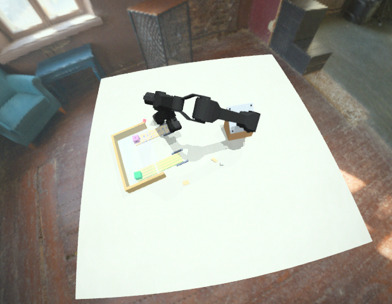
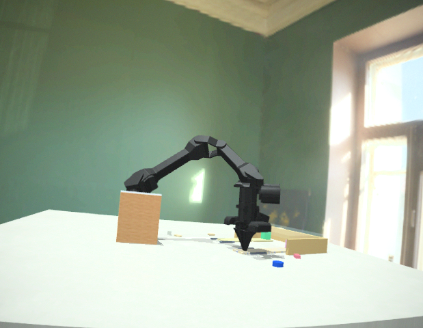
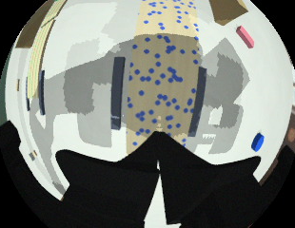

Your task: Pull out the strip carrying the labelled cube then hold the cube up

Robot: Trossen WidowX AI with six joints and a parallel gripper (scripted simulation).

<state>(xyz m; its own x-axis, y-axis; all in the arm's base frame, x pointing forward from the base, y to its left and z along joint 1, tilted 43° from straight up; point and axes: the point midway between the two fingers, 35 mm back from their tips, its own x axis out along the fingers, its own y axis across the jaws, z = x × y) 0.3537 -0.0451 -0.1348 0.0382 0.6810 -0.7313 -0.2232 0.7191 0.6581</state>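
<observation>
My gripper tip is 15 cm short of the red block and 7 cm to the left of it. From my gripper tip the other things lie so: striped strip: 21 cm to the left, 4 cm ahead; blue disc: 17 cm to the right, 3 cm ahead.
</observation>
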